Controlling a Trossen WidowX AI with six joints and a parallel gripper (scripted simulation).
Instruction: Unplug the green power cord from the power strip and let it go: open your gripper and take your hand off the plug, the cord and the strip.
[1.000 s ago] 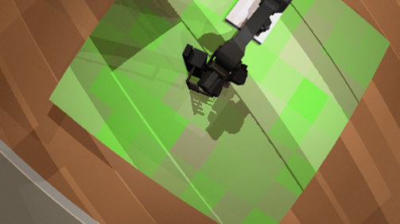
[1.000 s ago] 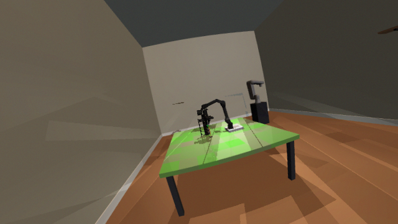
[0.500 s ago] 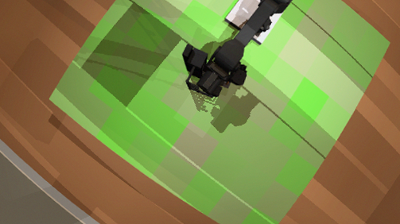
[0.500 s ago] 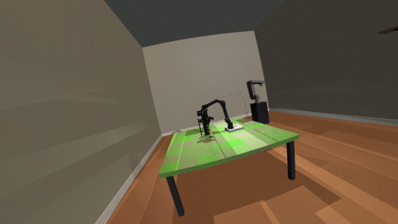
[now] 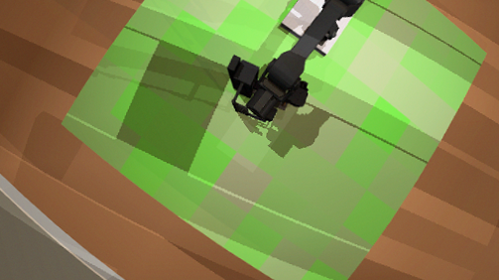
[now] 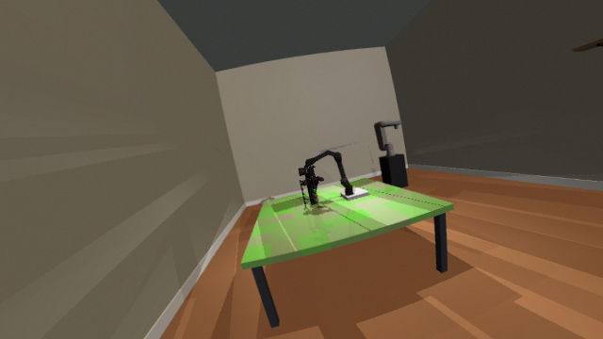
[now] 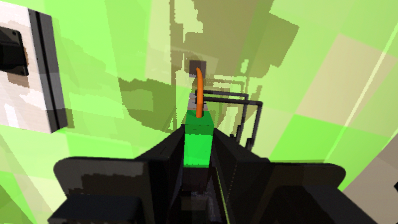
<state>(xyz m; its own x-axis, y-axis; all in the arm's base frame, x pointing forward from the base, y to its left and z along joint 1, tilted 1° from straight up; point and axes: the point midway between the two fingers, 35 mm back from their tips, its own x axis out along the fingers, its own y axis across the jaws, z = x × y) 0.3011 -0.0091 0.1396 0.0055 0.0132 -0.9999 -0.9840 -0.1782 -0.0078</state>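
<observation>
My gripper tip is 130 mm above the grey square, 50 mm to the right of it and 10 mm past it. From my gripper tip the other things lie so: green plug 30 mm to the right, 10 mm ahead.
</observation>
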